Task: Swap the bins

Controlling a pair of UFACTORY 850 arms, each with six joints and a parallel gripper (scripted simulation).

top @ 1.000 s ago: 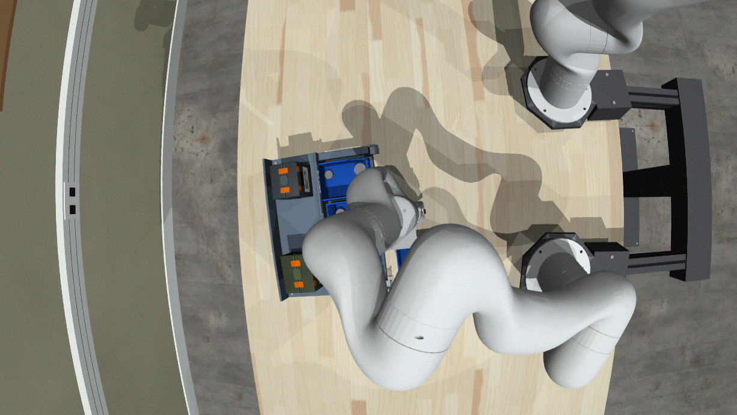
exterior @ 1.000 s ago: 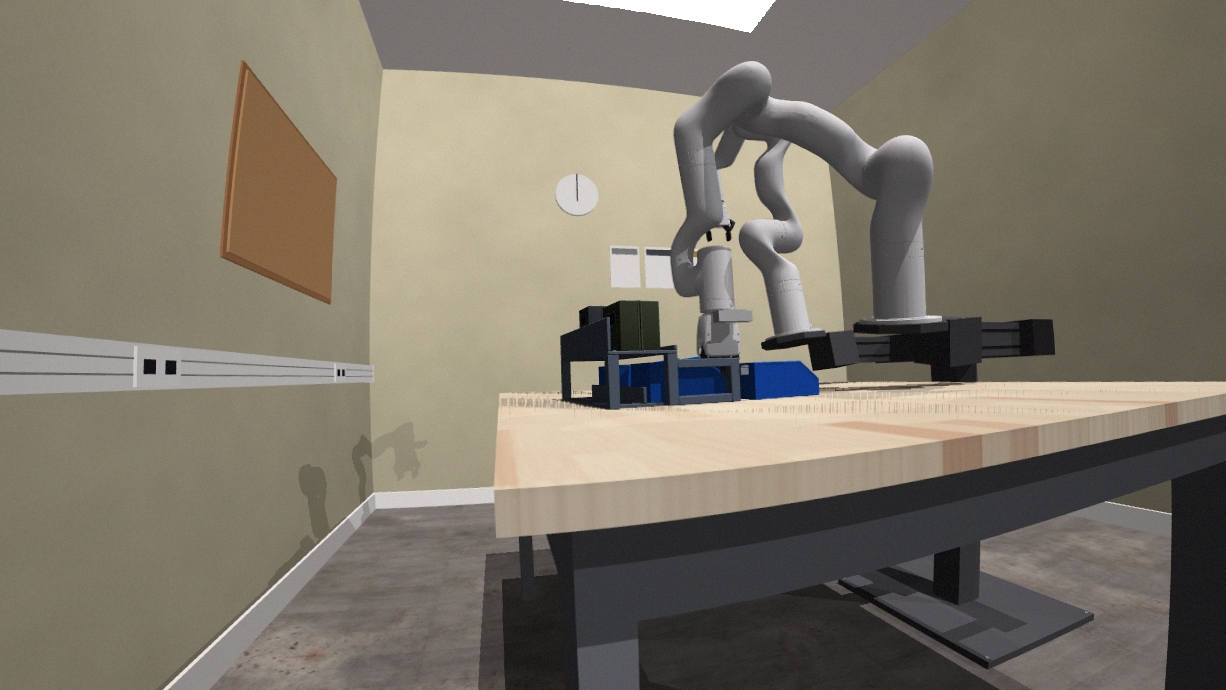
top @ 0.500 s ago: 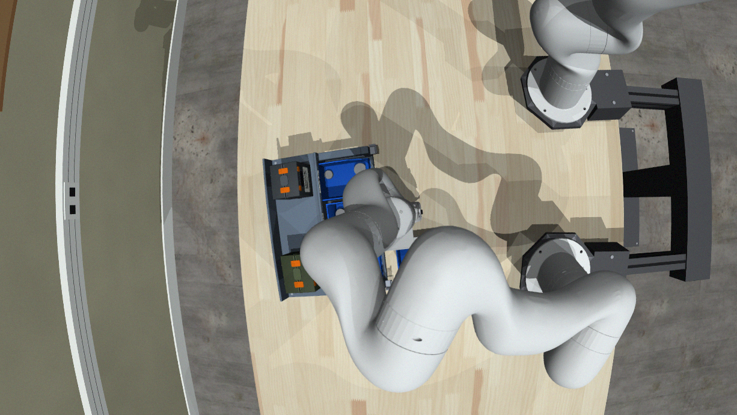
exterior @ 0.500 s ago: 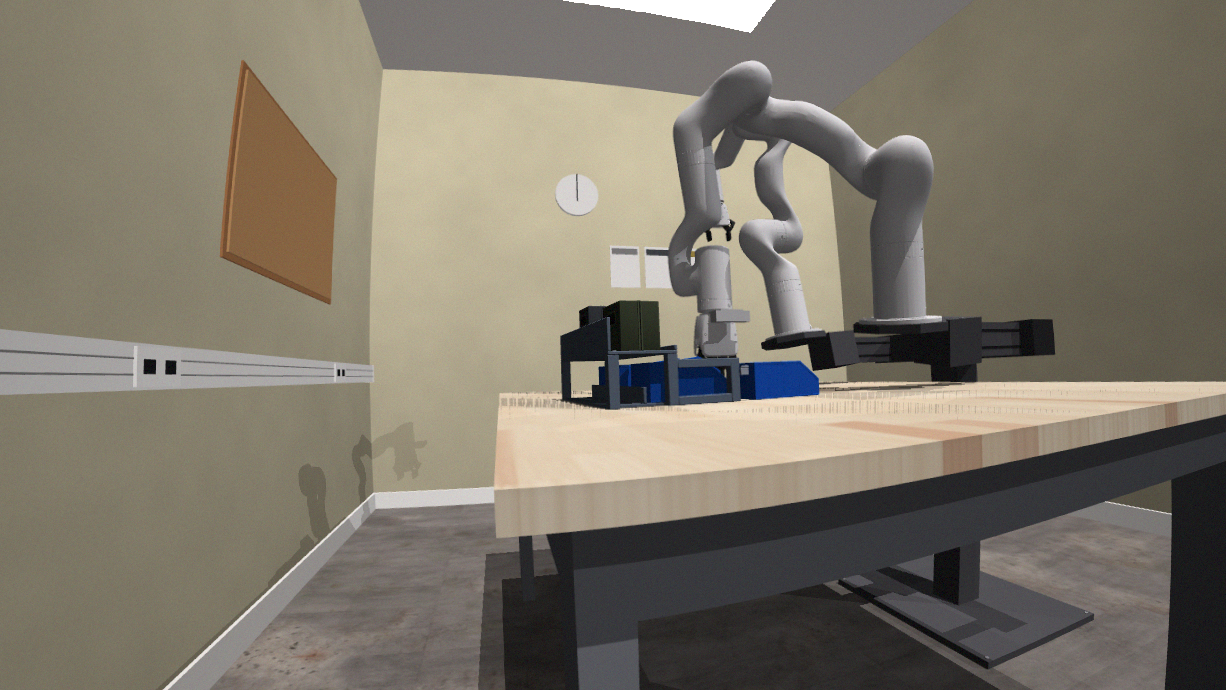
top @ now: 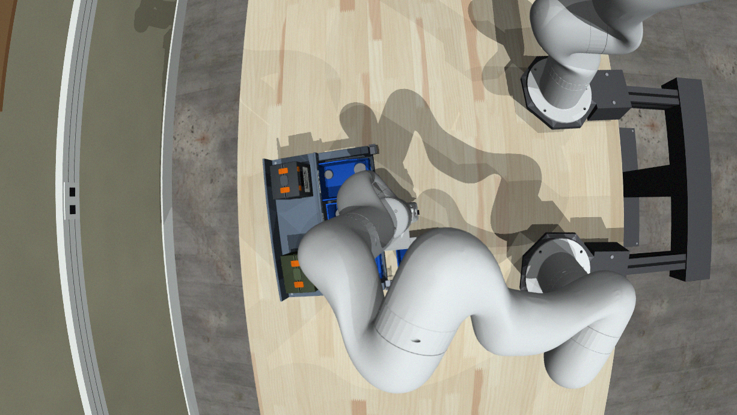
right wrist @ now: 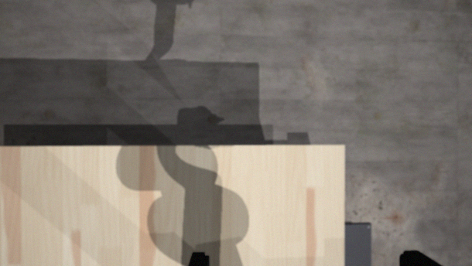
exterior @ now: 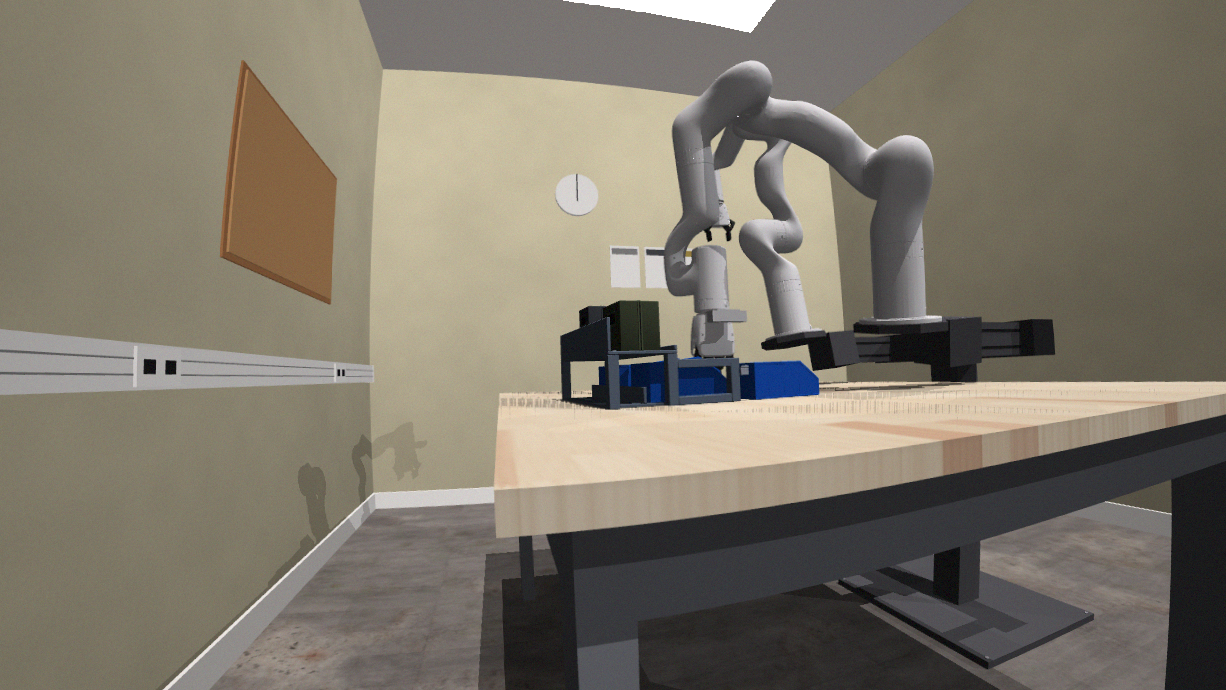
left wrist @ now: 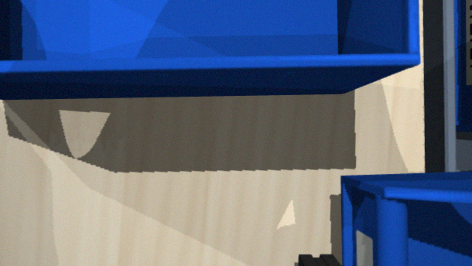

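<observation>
Right now the square grey part is 110 mm to the left of my left hand, 110 mm ahead of it and 20 mm below it. The rest, counted from my left hand: grey shelf: 180 mm ahead, 30 mm to the left, 30 mm above.
</observation>
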